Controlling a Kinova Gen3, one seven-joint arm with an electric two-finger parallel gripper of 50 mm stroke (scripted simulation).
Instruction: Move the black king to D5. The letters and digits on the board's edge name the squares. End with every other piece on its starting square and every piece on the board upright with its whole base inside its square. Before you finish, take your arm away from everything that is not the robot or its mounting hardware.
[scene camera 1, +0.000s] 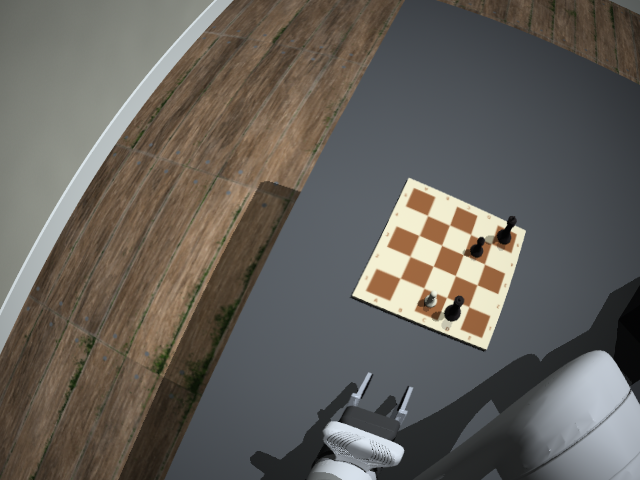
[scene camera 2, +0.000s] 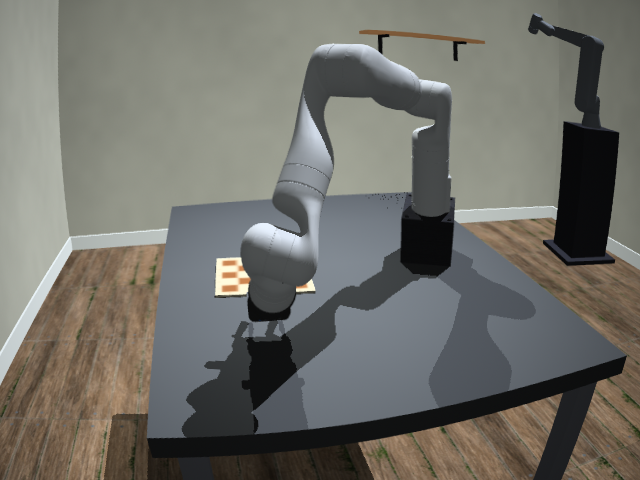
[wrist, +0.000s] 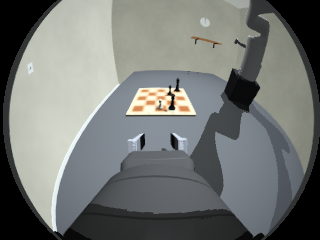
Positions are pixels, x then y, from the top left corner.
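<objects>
Scene camera 1 and scene camera 2 show a chessboard, and so does the wrist view (146, 102). On the chessboard, (scene camera 1: 397, 260) and (scene camera 2: 231, 280) are the same spot.
</objects>
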